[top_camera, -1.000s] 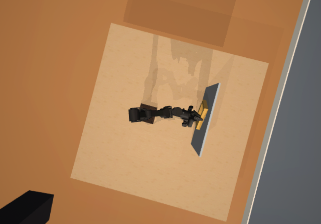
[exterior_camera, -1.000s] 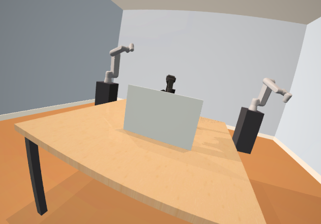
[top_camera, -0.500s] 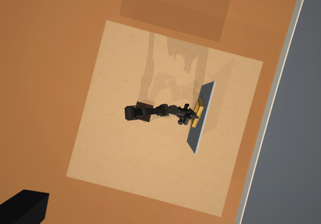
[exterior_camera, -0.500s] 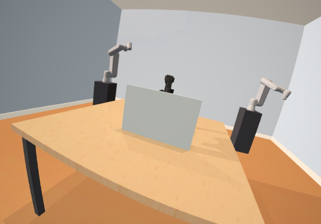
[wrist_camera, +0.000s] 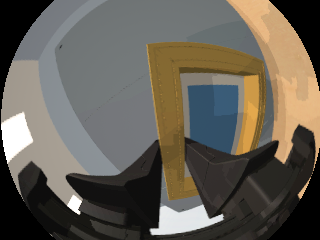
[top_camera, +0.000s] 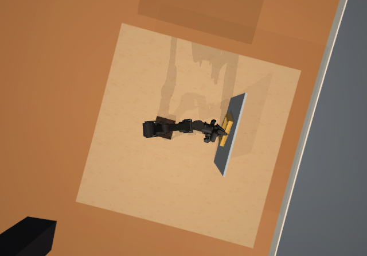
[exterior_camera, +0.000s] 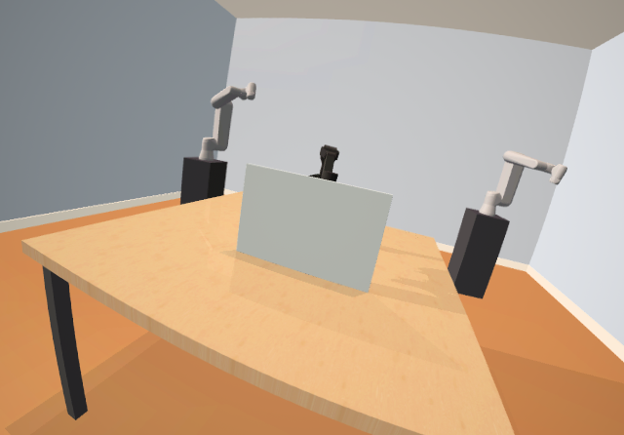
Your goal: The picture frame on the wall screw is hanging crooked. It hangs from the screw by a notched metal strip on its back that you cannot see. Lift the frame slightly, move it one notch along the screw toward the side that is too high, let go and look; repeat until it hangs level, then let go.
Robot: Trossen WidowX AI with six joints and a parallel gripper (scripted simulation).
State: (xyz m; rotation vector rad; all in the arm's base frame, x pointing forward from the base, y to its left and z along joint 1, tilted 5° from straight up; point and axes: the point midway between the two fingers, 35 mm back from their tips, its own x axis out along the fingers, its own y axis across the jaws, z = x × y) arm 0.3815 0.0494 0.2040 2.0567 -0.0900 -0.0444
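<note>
The picture frame is 2 cm to the left of my gripper tip and 5 cm below it. The rest, counted from my gripper tip: grey wall panel (1 cm ahead, 1 cm to the left, 6 cm below).
</note>
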